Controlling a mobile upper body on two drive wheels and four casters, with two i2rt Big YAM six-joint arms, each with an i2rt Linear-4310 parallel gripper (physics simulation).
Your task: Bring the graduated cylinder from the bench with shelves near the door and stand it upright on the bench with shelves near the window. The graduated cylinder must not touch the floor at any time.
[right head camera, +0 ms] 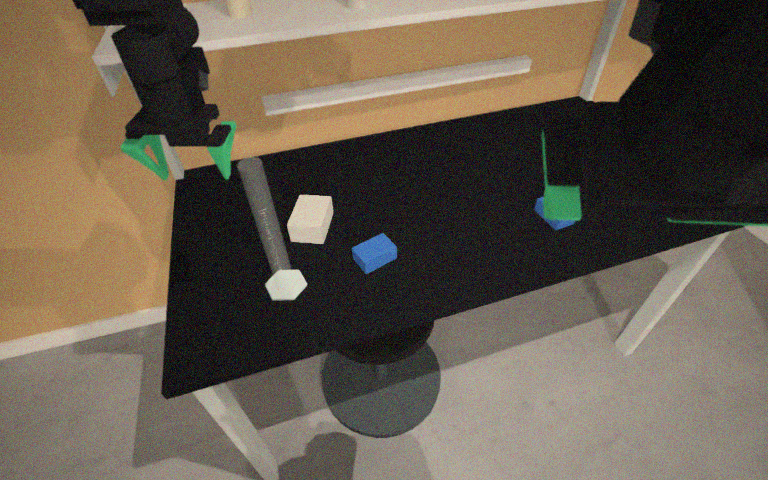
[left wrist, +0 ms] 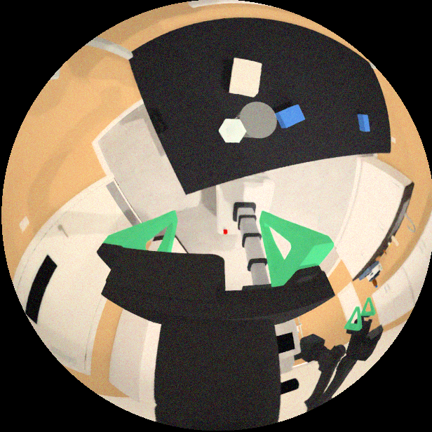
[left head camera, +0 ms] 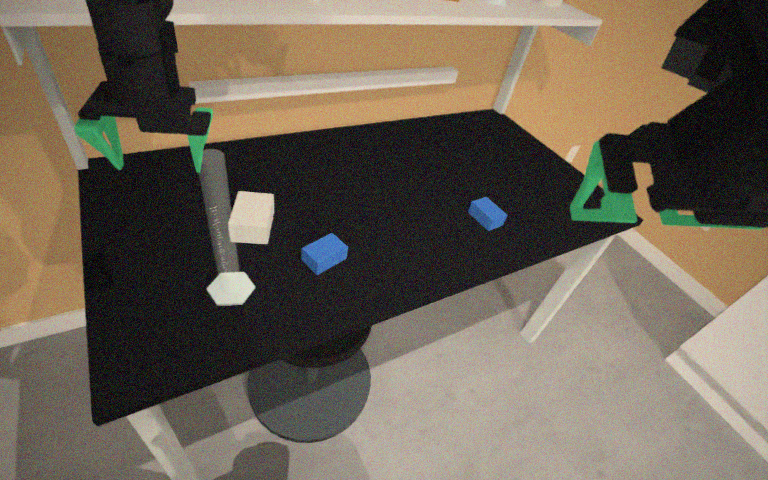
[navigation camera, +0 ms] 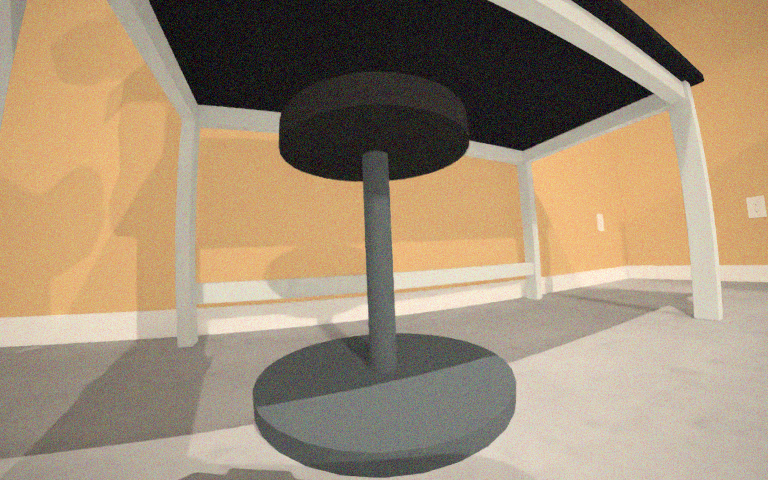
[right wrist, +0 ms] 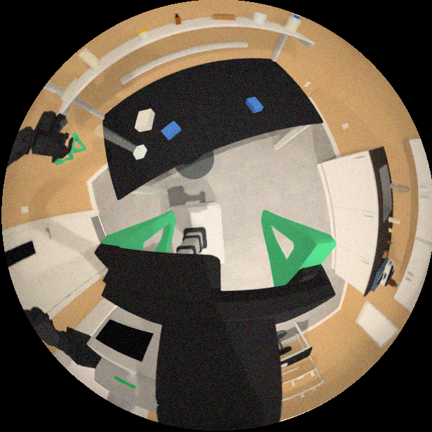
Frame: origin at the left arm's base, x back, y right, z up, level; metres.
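Seen in the pictures: left gripper, fingertip midpoint: [right head camera: 197, 177] [left head camera: 160, 168]; right gripper, fingertip midpoint: [right head camera: 606, 211] [left head camera: 617, 215].
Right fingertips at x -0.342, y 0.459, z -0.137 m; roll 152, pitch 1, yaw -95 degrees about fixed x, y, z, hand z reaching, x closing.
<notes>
A point is followed by its place in that frame.
The graduated cylinder [left head camera: 218, 209] @(x -0.658, y 0.044, z -0.405 m) [right head camera: 266, 217] @(x -0.660, y 0.049, z -0.420 m) [left wrist: 257, 120] [right wrist: 118, 139] is a grey see-through tube on a white hexagonal foot. It stands upright on the black-topped bench [left head camera: 396, 169] @(x -1.139, y 0.501, z -0.648 m) [right head camera: 453, 169] @(x -1.129, y 0.479, z -0.648 m) [left wrist: 180, 100] [right wrist: 210, 90], near its left end. My left gripper [left head camera: 159, 168] @(x -0.581, y -0.003, z -0.269 m) [right head camera: 197, 178] @(x -0.581, y -0.003, z -0.269 m) [left wrist: 218, 215] is open and empty, up beside the tube's top, to its left in both head views. A gap shows between finger and tube in the right head view. My right gripper [left head camera: 648, 220] [right head camera: 628, 212] @(x -0.342, y 0.459, z -0.137 m) [right wrist: 217, 214] is open and empty, over the bench's right side.
A white block [left head camera: 252, 217] @(x -0.844, y 0.079, z -0.590 m) [right head camera: 310, 219] @(x -0.842, y 0.083, z -0.590 m) stands behind and right of the cylinder's foot. Two blue blocks [left head camera: 324, 253] @(x -0.741, y 0.241, z -0.608 m) [left head camera: 487, 213] @(x -0.882, y 0.706, z -0.608 m) lie farther right. A shelf [left head camera: 339, 12] @(x -1.061, y 0.272, z -0.191 m) runs above the bench's back. A round stool [left head camera: 308, 396] @(x -0.752, y 0.227, z -1.380 m) [navigation camera: 379, 254] @(x -0.804, y 0.239, z -1.168 m) stands under the front edge.
</notes>
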